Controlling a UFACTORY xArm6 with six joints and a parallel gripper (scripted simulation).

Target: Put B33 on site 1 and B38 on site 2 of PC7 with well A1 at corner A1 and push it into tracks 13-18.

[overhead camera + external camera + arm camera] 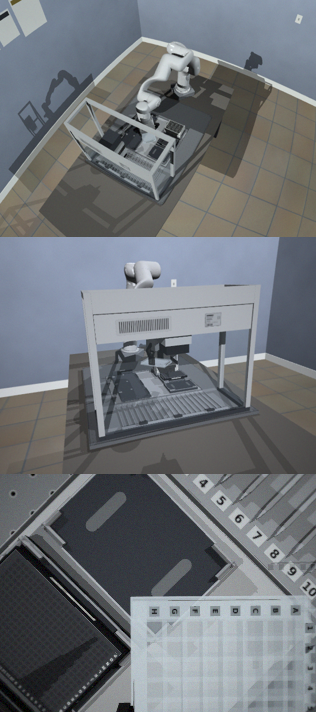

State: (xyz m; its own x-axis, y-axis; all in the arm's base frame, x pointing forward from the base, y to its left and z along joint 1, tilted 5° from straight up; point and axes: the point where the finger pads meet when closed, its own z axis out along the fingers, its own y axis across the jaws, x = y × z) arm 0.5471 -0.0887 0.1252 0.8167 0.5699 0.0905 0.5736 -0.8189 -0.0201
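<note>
My gripper is now 120 mm to the left of the plate carrier PC7, 120 mm above it and 80 mm past it. Also, from my hand: frame post (350 mm to the right, 280 mm ahead, 110 mm above); then dark 384-well plate B33 (120 mm to the left, 120 mm below, 50 mm behind); then nest S3 (140 mm below, 100 mm to the left, 60 mm ahead).
</note>
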